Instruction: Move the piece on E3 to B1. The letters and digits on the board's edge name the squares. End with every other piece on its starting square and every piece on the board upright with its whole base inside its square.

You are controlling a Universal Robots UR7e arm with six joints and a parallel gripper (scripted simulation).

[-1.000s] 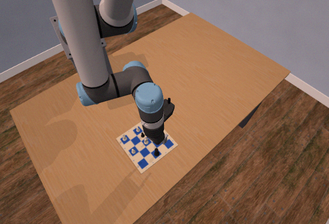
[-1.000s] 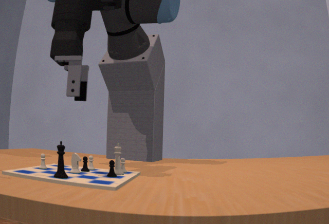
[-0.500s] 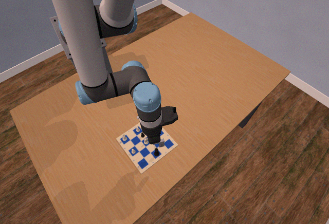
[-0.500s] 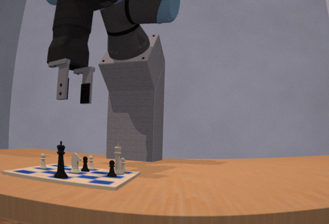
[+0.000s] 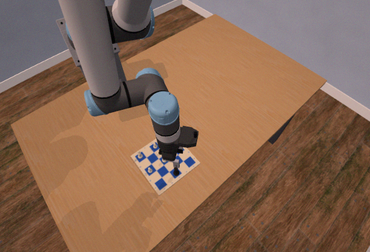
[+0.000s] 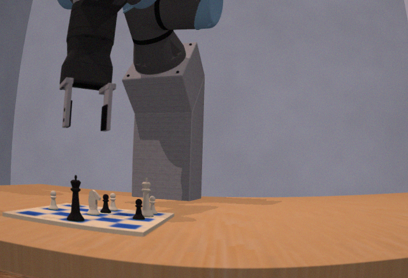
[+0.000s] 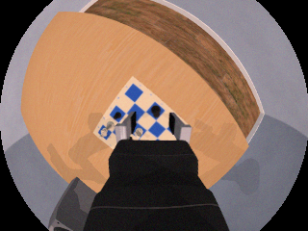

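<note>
Right now my hand is 110 mm above the black piece, 10 mm to the left of it and 10 mm past it. The rest, counted from my hand: white king (110 mm below, 100 mm to the left, 100 mm behind); then chessboard (150 mm below, 80 mm behind, 10 mm to the left).
</note>
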